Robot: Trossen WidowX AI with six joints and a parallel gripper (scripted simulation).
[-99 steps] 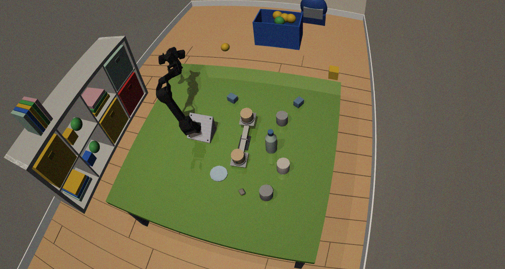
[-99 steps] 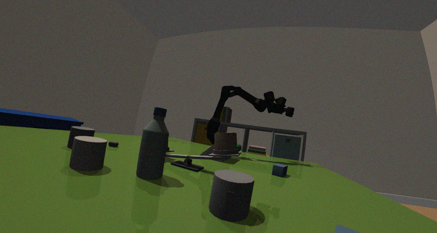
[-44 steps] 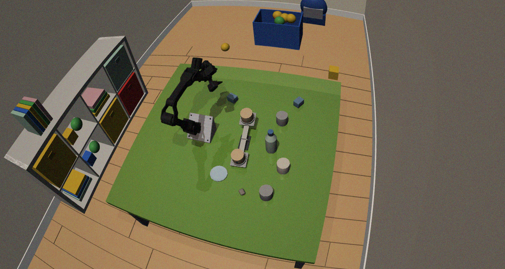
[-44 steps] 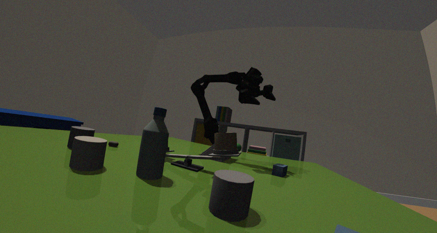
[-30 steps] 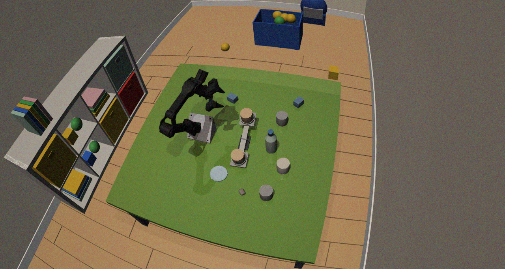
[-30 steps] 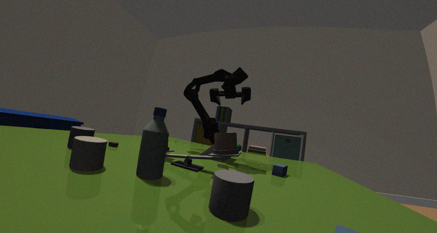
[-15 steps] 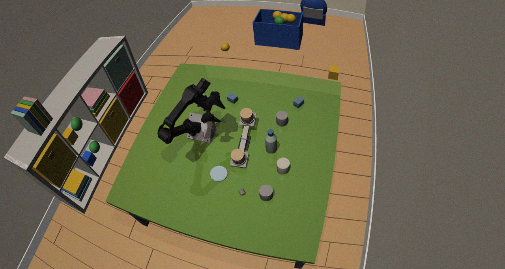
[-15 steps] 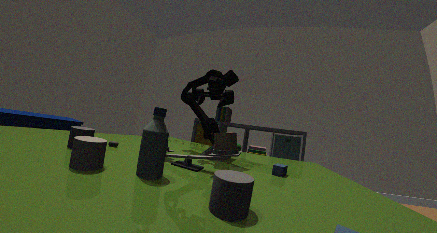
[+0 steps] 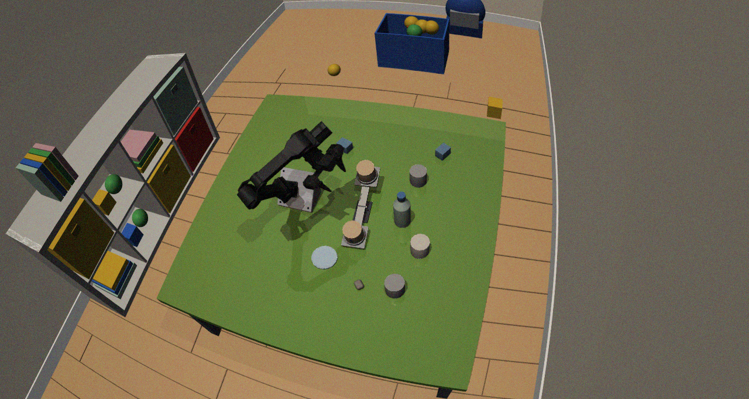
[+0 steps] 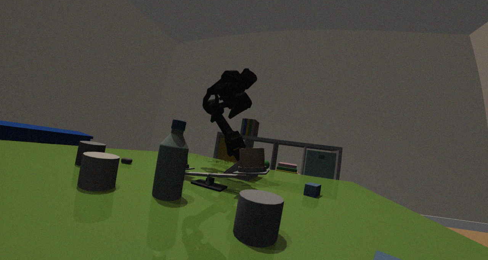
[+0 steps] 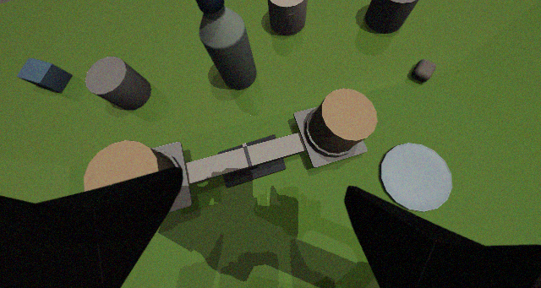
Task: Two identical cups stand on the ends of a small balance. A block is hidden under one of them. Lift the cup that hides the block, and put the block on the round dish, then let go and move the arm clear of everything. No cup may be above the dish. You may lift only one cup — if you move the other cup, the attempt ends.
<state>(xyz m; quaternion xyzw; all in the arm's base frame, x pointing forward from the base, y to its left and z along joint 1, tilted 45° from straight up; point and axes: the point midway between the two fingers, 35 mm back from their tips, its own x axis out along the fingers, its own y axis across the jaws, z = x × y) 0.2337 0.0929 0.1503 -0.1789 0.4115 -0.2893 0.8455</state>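
The brown cup is 7 cm ahead of my gripper tip, 12 cm to the right of it and 16 cm below it. Also, from my gripper tip: balance: 6 cm ahead, 3 cm to the left, 18 cm below; grey bottle: 22 cm ahead, 2 cm to the left, 11 cm below; grey block: 7 cm ahead, 10 cm to the right, 18 cm below.
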